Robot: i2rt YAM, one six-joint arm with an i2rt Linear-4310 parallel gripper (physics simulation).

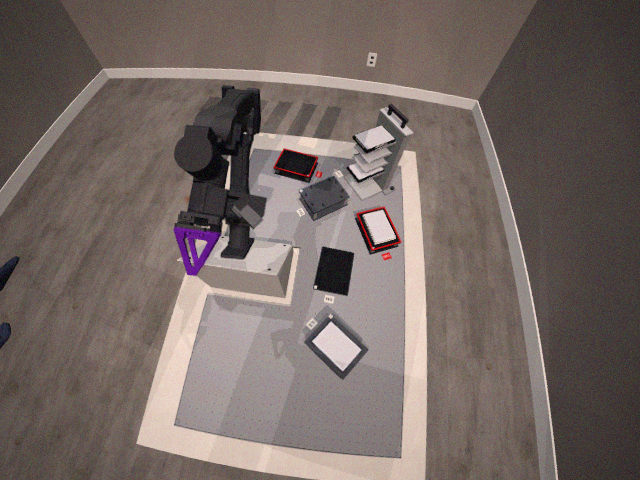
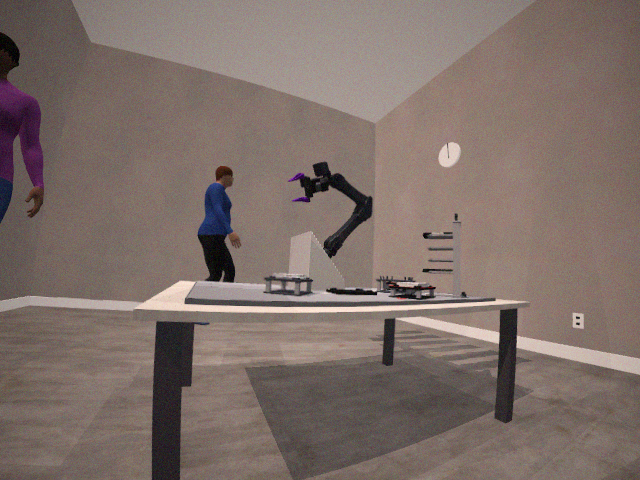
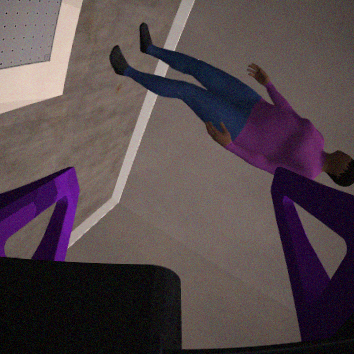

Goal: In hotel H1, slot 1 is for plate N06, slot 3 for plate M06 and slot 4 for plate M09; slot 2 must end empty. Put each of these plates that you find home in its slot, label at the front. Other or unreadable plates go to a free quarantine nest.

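Hotel H1 stands at the far right end of the board. Its top level bears a white-topped plate and its lowest level another white-topped plate. The two middle shelves look bare. One white plate lies on a red-rimmed nest, another white plate on a grey nest. Plate labels are too small to read. My gripper is open and empty, high above the table by the arm's base, far from the plates.
A red-rimmed nest with a black top, a dark pegged nest and a low black nest or pad lie on the board. The pale wedge base bears the arm. People stand beyond the table.
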